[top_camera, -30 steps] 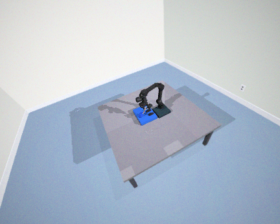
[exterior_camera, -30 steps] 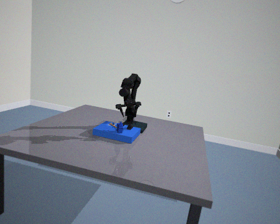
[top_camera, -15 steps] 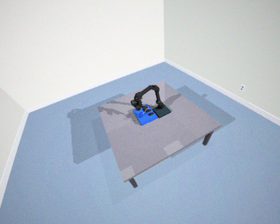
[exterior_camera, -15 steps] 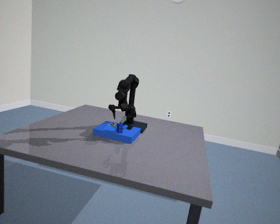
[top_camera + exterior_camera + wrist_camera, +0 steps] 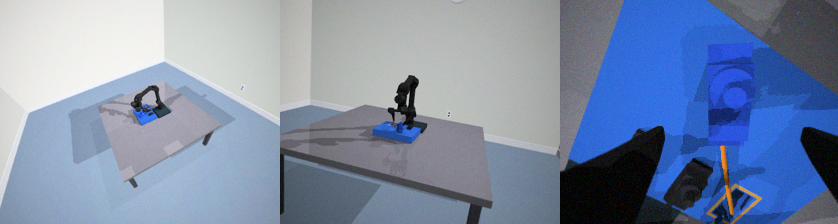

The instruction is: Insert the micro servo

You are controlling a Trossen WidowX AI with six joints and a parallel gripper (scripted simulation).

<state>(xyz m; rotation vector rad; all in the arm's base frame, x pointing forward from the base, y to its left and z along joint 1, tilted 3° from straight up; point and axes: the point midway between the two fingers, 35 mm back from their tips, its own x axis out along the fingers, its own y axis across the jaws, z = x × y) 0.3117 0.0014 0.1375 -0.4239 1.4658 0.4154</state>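
Right now the blue deck is 20 mm behind my gripper tip, 30 mm to the right of it and 90 mm below it.
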